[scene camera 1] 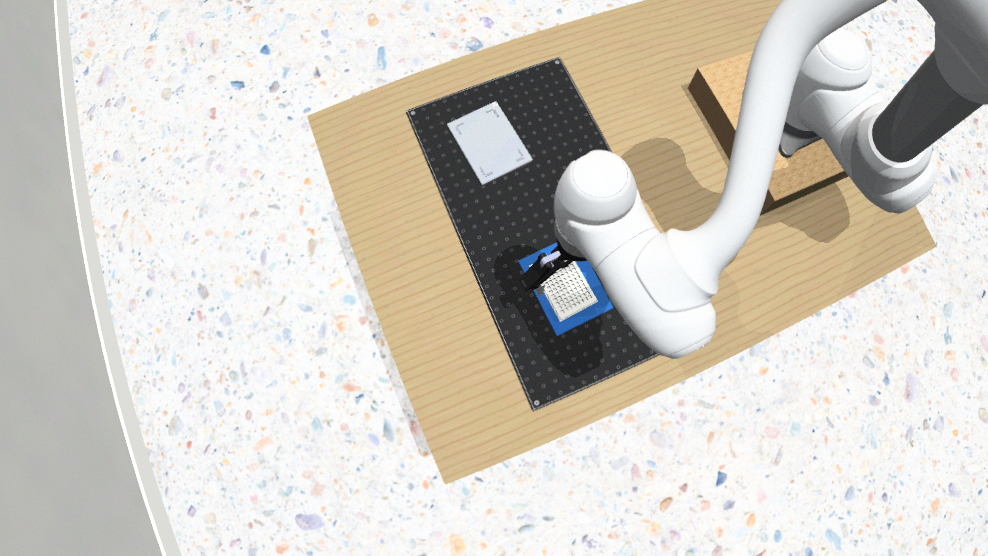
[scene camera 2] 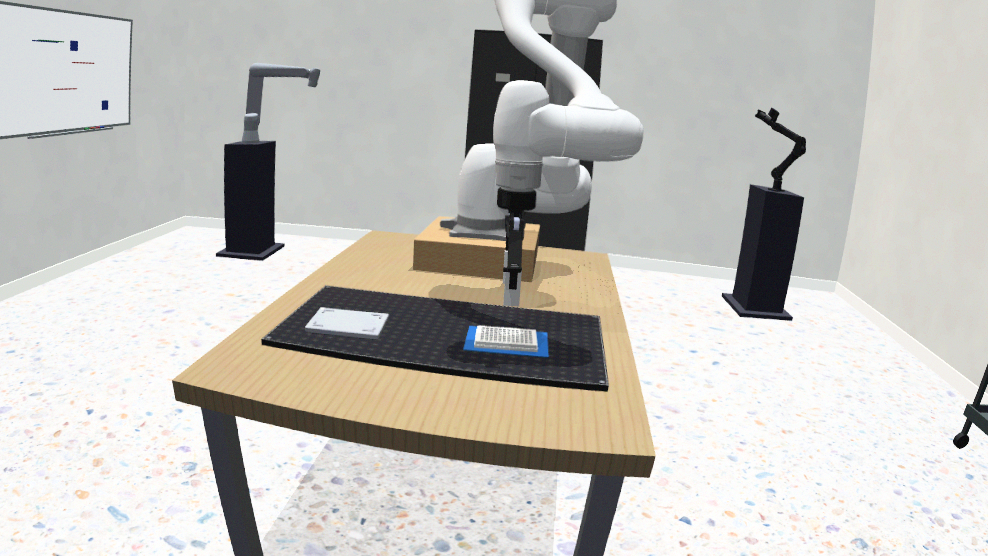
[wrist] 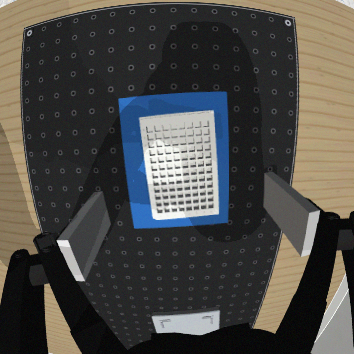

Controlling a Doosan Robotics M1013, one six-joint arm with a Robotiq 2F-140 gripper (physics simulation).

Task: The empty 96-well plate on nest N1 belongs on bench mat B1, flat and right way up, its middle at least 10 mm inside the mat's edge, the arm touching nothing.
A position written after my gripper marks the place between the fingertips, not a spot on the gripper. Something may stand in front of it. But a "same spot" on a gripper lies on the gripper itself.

Scene:
my gripper: scene camera 1; scene camera 2; wrist 185, 199
white 96-well plate: scene camera 1; scene camera 2; wrist 179, 149
same spot on my gripper: [scene camera 1: 545, 266] = [scene camera 2: 521, 221]
same spot on white 96-well plate: [scene camera 1: 567, 291] = [scene camera 2: 515, 336]

